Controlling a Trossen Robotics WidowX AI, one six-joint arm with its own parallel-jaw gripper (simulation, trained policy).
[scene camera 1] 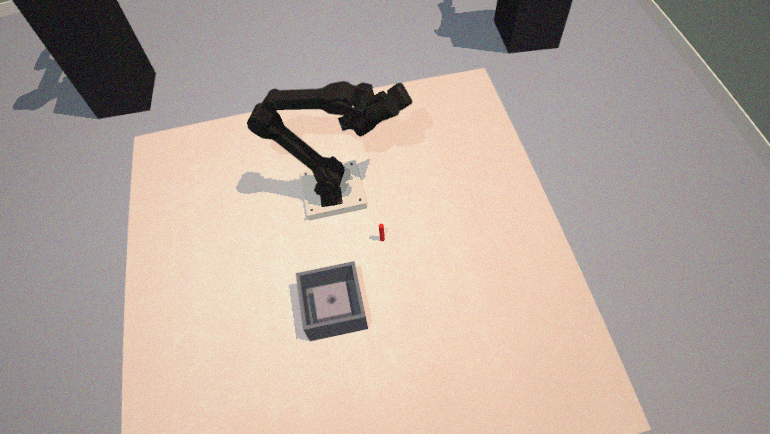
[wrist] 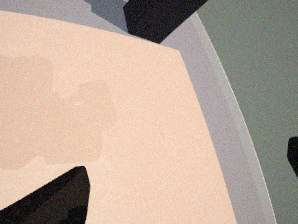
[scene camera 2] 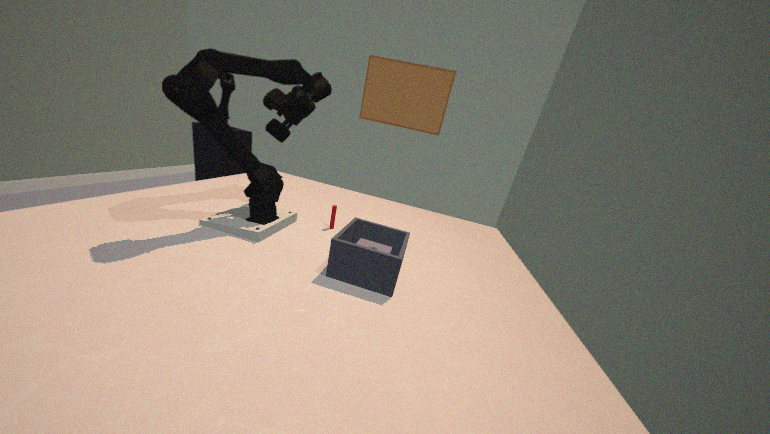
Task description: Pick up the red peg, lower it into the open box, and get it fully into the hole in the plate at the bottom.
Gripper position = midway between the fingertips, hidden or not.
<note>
I see my gripper (scene camera 2: pixel 286 128), a grey box (scene camera 1: pixel 306 281) and a plate (scene camera 1: pixel 332 301).
My gripper shows as well in the wrist view (wrist: pixel 193 164). The wrist view misses the grey box: it is out of frame. The wrist view misses the plate: it is out of frame.
</note>
